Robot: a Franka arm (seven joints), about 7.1 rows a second.
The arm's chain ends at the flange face. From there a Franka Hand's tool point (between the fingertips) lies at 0.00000 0.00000 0.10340 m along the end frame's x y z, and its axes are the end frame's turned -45 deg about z.
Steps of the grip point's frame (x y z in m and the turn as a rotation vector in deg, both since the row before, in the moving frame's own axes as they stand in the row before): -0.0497 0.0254 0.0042 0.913 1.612 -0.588; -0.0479 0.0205 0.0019 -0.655 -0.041 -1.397; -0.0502 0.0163 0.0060 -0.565 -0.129 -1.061; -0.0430 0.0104 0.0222 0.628 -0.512 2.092; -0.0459 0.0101 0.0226 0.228 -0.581 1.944; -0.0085 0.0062 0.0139 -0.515 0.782 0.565; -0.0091 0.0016 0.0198 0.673 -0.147 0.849; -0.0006 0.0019 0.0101 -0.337 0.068 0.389
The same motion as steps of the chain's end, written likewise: -0.0181 0.0563 0.0043 1.785 0.494 -0.588; -0.0202 0.0475 0.0019 -0.492 0.434 -1.397; -0.0245 0.0461 0.0060 -0.491 0.308 -1.061; -0.0216 0.0379 0.0222 0.082 -0.806 2.092; -0.0243 0.0392 0.0226 -0.250 -0.572 1.944; -0.0033 0.0107 0.0139 0.189 0.917 0.565; -0.0043 0.0082 0.0198 0.372 -0.580 0.849; 0.0004 0.0014 0.0101 -0.190 0.286 0.389
